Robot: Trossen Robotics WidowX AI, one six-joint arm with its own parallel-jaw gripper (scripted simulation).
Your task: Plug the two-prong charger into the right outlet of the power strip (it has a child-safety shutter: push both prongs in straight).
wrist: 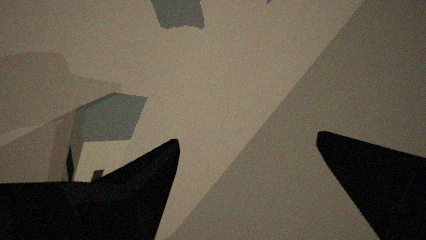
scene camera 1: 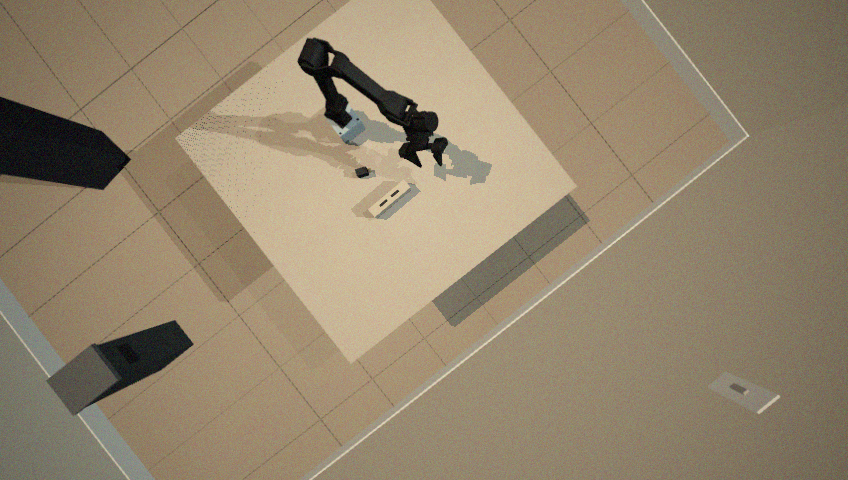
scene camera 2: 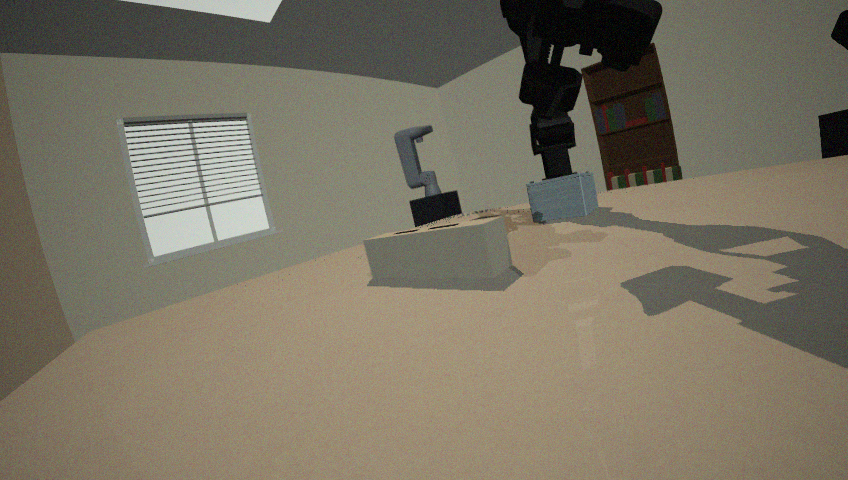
Labels:
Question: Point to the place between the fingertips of my gripper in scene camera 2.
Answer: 556,71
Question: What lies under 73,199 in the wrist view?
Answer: My gripper.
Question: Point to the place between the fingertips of my gripper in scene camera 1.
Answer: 431,166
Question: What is my gripper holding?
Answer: Nothing.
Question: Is my gripper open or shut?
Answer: Open.

